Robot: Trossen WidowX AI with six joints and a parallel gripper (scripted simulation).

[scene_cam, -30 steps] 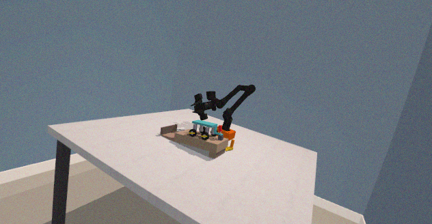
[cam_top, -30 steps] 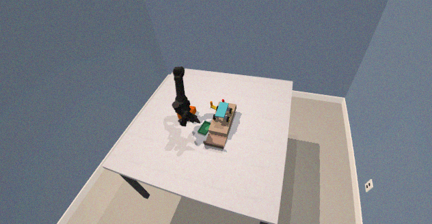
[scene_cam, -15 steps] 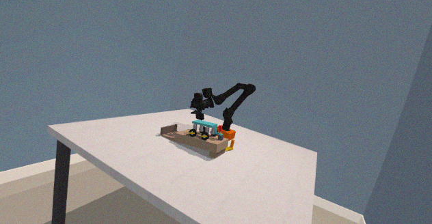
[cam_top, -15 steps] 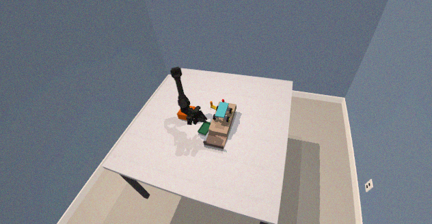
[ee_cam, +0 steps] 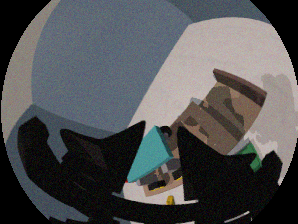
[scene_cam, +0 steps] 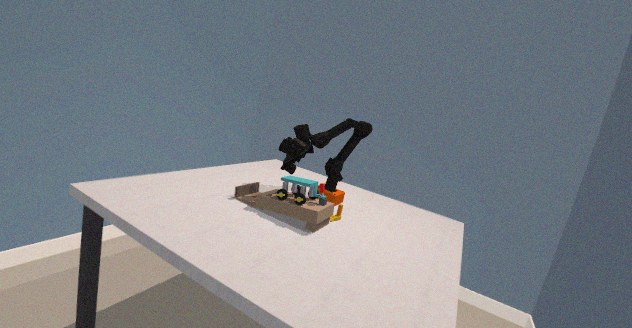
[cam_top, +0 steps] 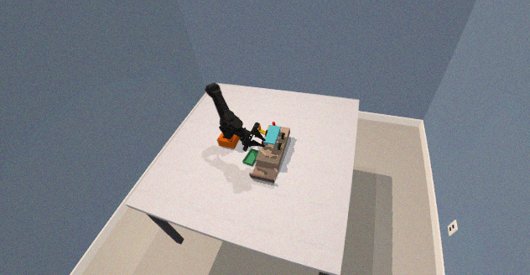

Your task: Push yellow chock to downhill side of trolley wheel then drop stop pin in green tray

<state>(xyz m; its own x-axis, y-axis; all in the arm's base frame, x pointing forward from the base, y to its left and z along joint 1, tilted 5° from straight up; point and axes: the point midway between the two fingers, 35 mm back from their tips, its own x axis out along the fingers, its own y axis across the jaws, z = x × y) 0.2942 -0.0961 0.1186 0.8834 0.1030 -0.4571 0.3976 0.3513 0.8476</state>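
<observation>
Right now the red-headed stop pin is 21 cm to the left of my gripper tip, 5 cm below it and 2 cm behind it. From my gripper tip the other things lie so: ramp (13 cm below, 11 cm to the left, 1 cm ahead); dark end wall (15 cm below, 14 cm to the right, 3 cm ahead); teal trolley (11 cm to the left, 7 cm below, 1 cm ahead).
</observation>
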